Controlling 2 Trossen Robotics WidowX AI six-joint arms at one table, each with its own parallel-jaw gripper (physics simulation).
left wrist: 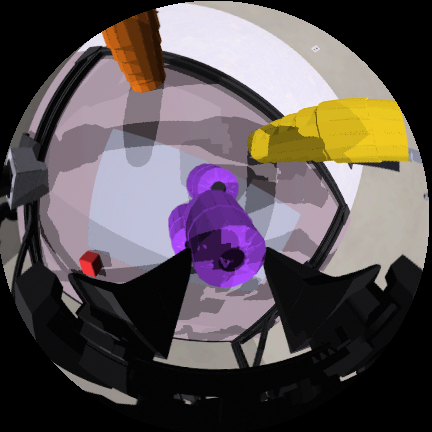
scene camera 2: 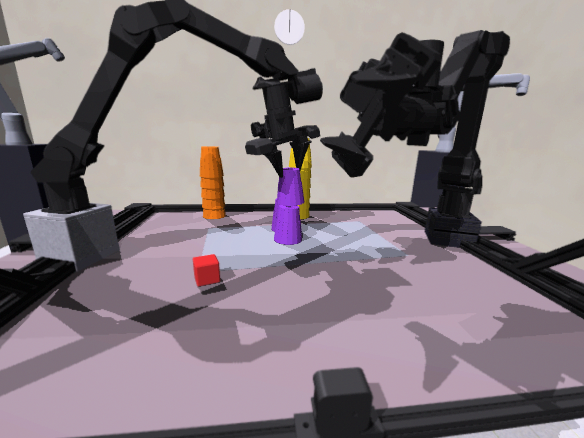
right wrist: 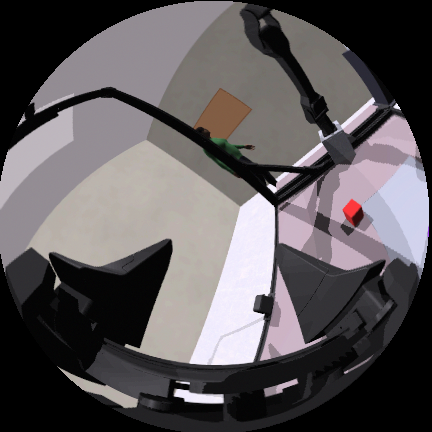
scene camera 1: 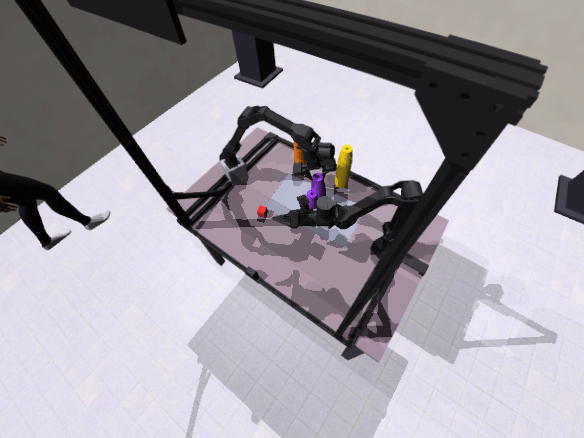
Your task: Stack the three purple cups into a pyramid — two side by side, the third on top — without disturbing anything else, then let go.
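Places are measured from the left arm's base along level axes (x ahead, y left, z up), in centimetres.
Pixels of known places: left gripper, between the fingertips: (left wrist: 227, 253) (scene camera 2: 290, 174) (scene camera 1: 317, 179); right gripper, between the fingertips: (scene camera 2: 336, 113) (right wrist: 225, 247) (scene camera 1: 274, 217); left arm's base, origin of its link: (scene camera 2: 69, 208) (right wrist: 328, 129) (scene camera 1: 232, 162); right arm's base, origin of its link: (scene camera 2: 453, 213) (scene camera 1: 389, 244).
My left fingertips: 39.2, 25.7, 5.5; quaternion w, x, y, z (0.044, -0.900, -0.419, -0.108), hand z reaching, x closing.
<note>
Ahead of a thing's pixels: the offset from my left fingertips to its top centre, as dx, dy, dz. Level surfaces: height alone.
Two purple cups stand upside down close together on the pale blue mat @(dz -16.1) (scene camera 2: 225, 242) (left wrist: 135, 185): a front cup @(+0.9, -3.5, -7.4) (scene camera 1: 312, 200) (scene camera 2: 288, 227) (left wrist: 177, 225) and a rear cup @(-2.0, +3.8, -7.5) (scene camera 2: 275, 217) (left wrist: 202, 179), mostly hidden in scene camera 2. My left gripper (scene camera 2: 289, 171) (left wrist: 227, 253) is shut on the third purple cup @(+0.1, +0.7, +1.4) (scene camera 1: 319, 186) (scene camera 2: 291, 187) (left wrist: 215, 212), upside down at the level of the lower cups' tops and slightly tilted. I cannot tell if it touches them. My right gripper (right wrist: 225, 247) is open and empty, raised right of the cups in scene camera 2.
An orange cup stack @(-26.7, +8.8, +2.2) (scene camera 1: 298, 152) (scene camera 2: 212, 185) (left wrist: 137, 60) stands at the back left in scene camera 2. A yellow stack (scene camera 1: 344, 167) (scene camera 2: 306, 192) (left wrist: 350, 130) stands behind the purple cups. A red cube @(-9.1, -27.0, -12.1) (scene camera 1: 262, 211) (scene camera 2: 206, 270) (left wrist: 91, 264) (right wrist: 353, 212) lies near the mat's front left.
</note>
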